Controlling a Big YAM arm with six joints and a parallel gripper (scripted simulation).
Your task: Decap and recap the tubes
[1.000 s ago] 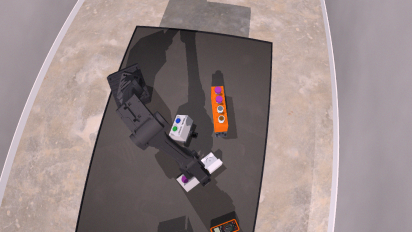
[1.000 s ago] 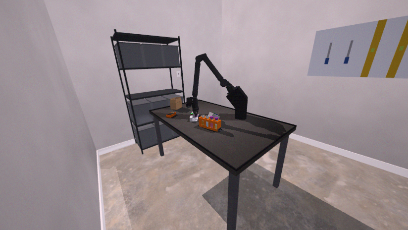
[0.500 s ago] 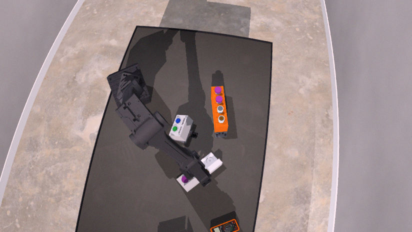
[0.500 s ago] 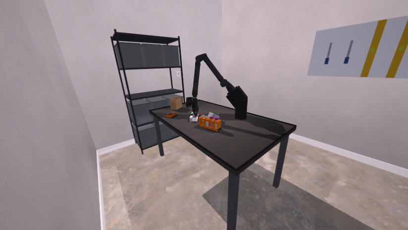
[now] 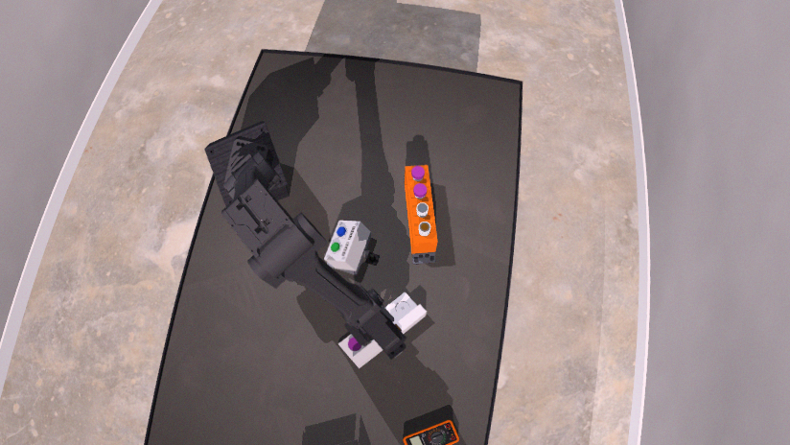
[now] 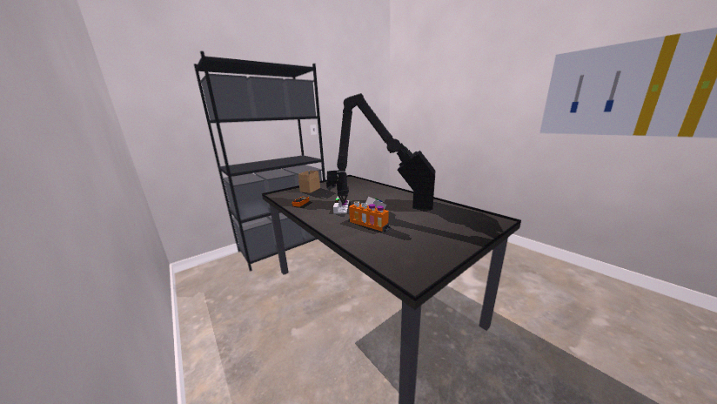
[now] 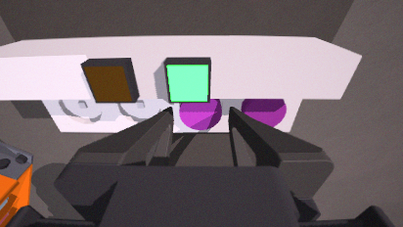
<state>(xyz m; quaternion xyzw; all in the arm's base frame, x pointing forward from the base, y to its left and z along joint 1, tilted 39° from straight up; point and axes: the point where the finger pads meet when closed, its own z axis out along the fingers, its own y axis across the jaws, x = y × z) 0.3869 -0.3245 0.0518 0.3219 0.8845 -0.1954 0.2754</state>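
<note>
My hand is 4 cm past the cap, 3 cm to the left of it and 2 cm above it. Round my hand: green key (11 cm behind, 20 cm to the left, 4 cm above); blue key (9 cm behind, 25 cm to the left, 4 cm above); key housing (8 cm behind, 22 cm to the left, 2 cm above).
</note>
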